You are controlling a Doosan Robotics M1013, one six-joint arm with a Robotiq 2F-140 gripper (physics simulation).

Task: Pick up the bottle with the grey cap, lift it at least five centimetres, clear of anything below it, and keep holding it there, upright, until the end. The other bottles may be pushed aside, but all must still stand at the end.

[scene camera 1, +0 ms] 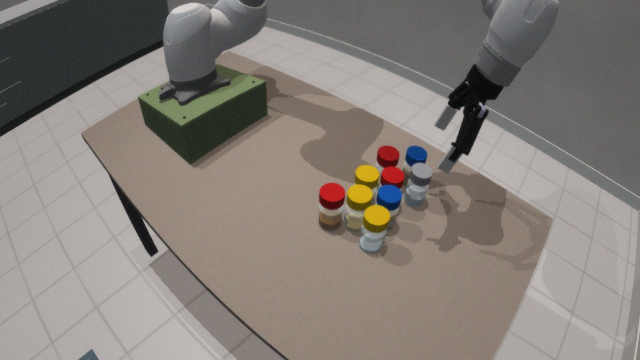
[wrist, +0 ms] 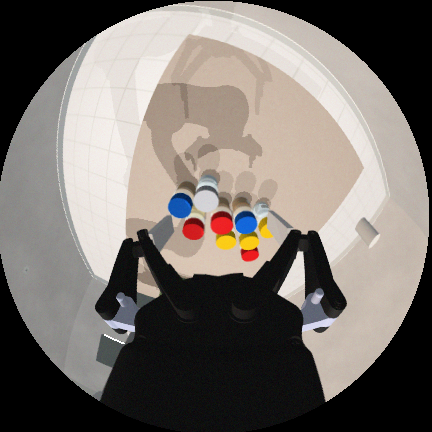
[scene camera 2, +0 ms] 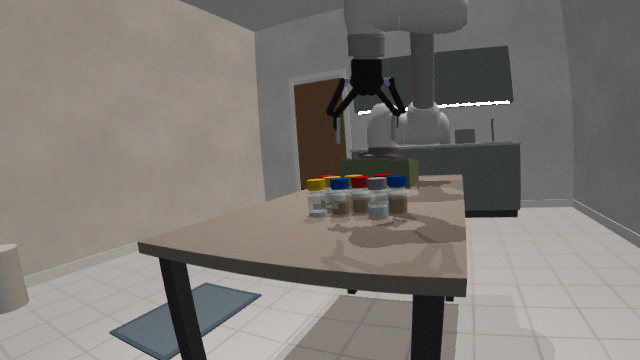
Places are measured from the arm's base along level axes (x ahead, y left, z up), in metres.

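Pixels of known places: gripper, fingertip midpoint: (scene camera 1: pixel 440 147) (wrist: pixel 219 221) (scene camera 2: pixel 366 140); arm's base, origin of the base link: (scene camera 1: pixel 194 86) (scene camera 2: pixel 383 159).
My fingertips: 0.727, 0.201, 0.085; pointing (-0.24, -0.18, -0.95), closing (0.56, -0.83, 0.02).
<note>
For each thing: its middle in the pictures, then the offset to it from my fingertips, as dx, dy, dz. Level surfaces: height alone.
- bottle with the grey cap, body centre: (scene camera 1: pixel 417 185) (wrist: pixel 206 190) (scene camera 2: pixel 377 197) -0.035, +0.010, -0.153
- blue-capped bottle, body centre: (scene camera 1: pixel 413 168) (wrist: pixel 183 197) (scene camera 2: pixel 397 194) -0.080, +0.053, -0.153
- red-capped bottle, body centre: (scene camera 1: pixel 389 190) (wrist: pixel 220 213) (scene camera 2: pixel 361 194) -0.075, -0.055, -0.153
- table, its level: dz -0.206
The bottle with the grey cap (scene camera 1: pixel 420 176) (scene camera 2: pixel 378 197) (wrist: pixel 206 198) stands upright on the table at the outer side of a close group of bottles. A blue-capped bottle (scene camera 1: pixel 416 156) (scene camera 2: pixel 398 195) (wrist: pixel 180 205) and a red-capped bottle (scene camera 1: pixel 392 177) (scene camera 2: pixel 360 196) (wrist: pixel 221 222) stand close beside it. My gripper (scene camera 1: pixel 444 142) (scene camera 2: pixel 368 131) (wrist: pixel 219 221) is open and empty, pointing down, well above the caps. In the wrist view the grey cap lies ahead of the line between the fingertips, left of its middle. The right fingertip partly hides a yellow cap.
Several other bottles stand upright in the group, among them a second blue-capped one (scene camera 1: pixel 389 199) (scene camera 2: pixel 340 199) (wrist: pixel 245 221) and a yellow-capped one (scene camera 1: pixel 376 220) (scene camera 2: pixel 316 199). The arm's green base block (scene camera 1: pixel 225 120) (scene camera 2: pixel 380 167) stands at the far end of the table (scene camera 1: pixel 240 280) (scene camera 2: pixel 240 240).
</note>
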